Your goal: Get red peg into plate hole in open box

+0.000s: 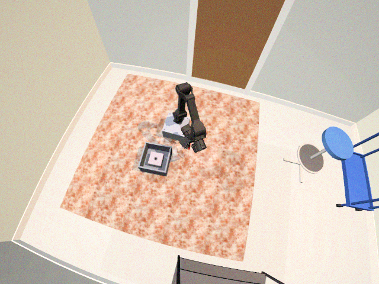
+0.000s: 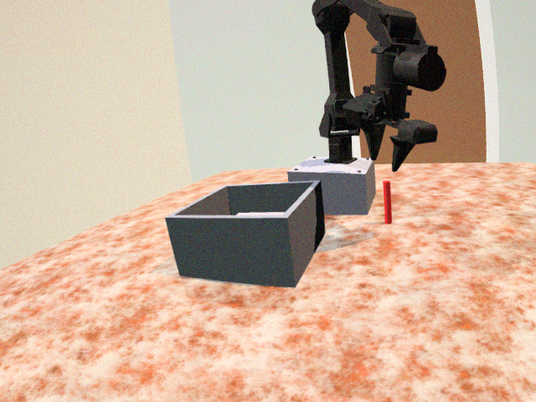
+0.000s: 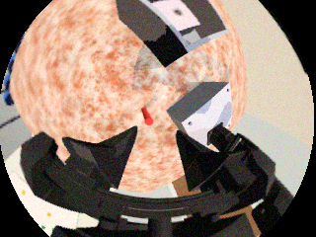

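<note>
The red peg lies 70 mm below my gripper tip, 10 mm to the left of it and 10 mm ahead of it. Round my gripper tip: pale plate 200 mm ahead, 160 mm to the right, 60 mm below; then grey box 200 mm ahead, 160 mm to the right, 80 mm below.
</note>
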